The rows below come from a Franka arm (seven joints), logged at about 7 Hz.
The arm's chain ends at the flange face. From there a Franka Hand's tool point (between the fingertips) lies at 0.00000 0.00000 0.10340 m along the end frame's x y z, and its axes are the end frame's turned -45 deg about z.
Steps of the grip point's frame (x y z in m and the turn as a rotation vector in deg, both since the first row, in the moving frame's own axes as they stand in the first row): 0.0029, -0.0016, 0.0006, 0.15, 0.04, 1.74; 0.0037, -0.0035, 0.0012, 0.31, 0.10, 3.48; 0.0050, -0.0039, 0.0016, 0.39, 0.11, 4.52; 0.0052, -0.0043, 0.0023, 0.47, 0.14, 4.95; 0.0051, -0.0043, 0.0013, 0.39, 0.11, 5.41; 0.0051, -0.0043, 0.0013, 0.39, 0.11, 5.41
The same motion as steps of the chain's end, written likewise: 0.0011, -0.0029, 0.0006, 0.13, -0.08, 1.74; 0.0004, -0.0046, 0.0012, 0.29, -0.15, 3.48; 0.0011, -0.0056, 0.0016, 0.35, -0.20, 4.52; 0.0010, -0.0059, 0.0023, 0.43, -0.23, 4.95; 0.0009, -0.0060, 0.0013, 0.35, -0.20, 5.41; 0.0009, -0.0060, 0.0013, 0.35, -0.20, 5.41
